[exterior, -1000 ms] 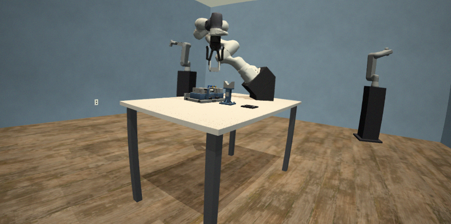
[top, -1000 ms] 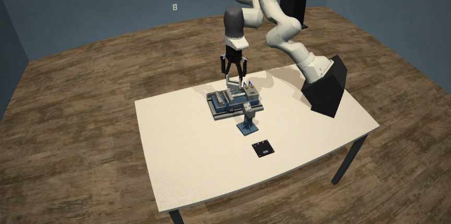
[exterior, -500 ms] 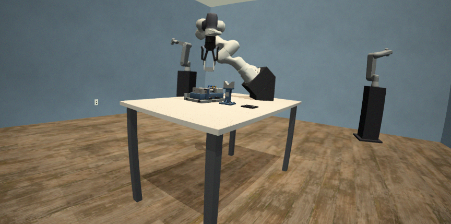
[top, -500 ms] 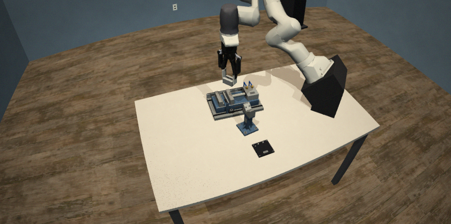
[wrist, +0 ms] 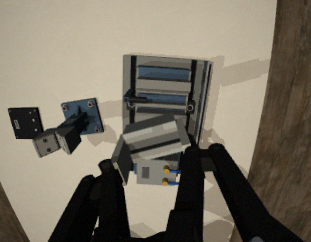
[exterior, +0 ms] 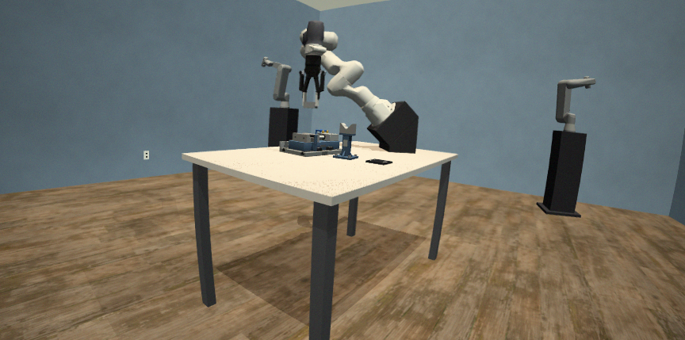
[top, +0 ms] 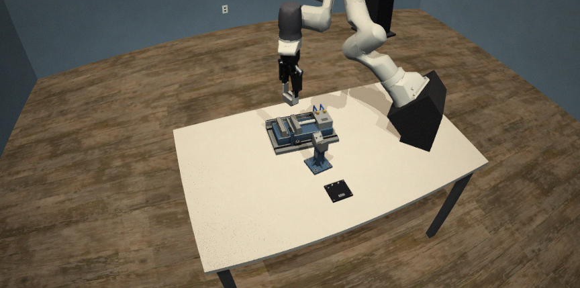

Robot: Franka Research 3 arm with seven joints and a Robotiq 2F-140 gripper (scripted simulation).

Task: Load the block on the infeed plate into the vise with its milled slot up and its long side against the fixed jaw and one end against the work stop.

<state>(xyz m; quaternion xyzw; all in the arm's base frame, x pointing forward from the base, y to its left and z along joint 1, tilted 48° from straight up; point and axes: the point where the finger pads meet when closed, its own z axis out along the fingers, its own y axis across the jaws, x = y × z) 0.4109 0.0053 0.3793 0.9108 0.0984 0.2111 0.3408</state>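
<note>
Right now my hand is 220 mm above the vise, 60 mm past it and 10 mm to the right of it. Also, from my hand: part 20 mm below; black infeed plate 360 mm to the left, 260 mm below, 10 mm ahead; air cylinder 180 mm below, 150 mm behind, 40 mm to the left.
</note>
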